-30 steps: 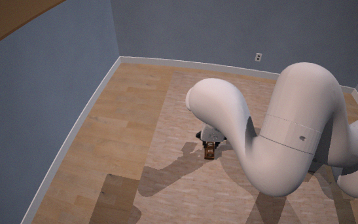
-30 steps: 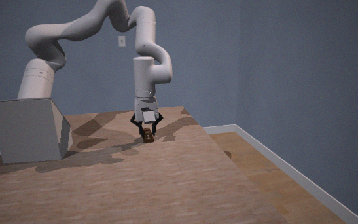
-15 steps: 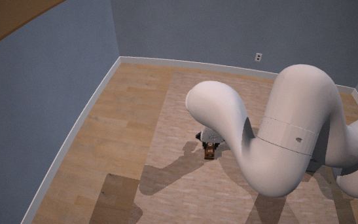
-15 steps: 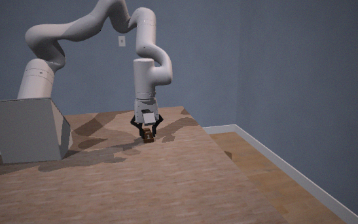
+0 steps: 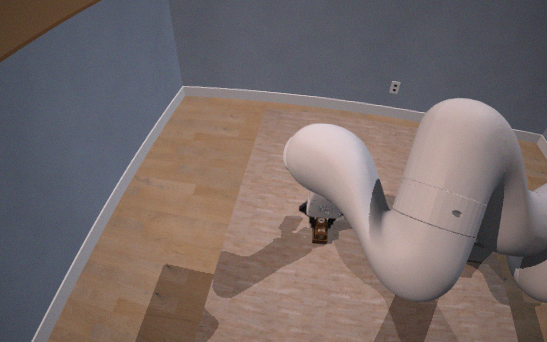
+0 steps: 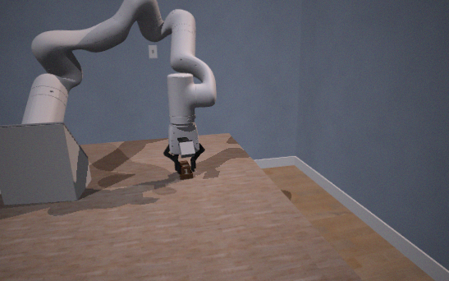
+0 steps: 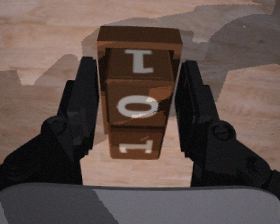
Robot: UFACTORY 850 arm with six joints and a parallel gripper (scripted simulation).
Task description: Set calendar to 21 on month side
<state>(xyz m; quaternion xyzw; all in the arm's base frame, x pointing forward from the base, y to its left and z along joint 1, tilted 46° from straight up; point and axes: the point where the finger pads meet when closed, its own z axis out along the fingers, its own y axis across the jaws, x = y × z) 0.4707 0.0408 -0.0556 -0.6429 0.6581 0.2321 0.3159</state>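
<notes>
Now: the brown wooden date cube 1 cm below my hand. Round my hand: brown tray 2 cm to the left, 3 cm below.
</notes>
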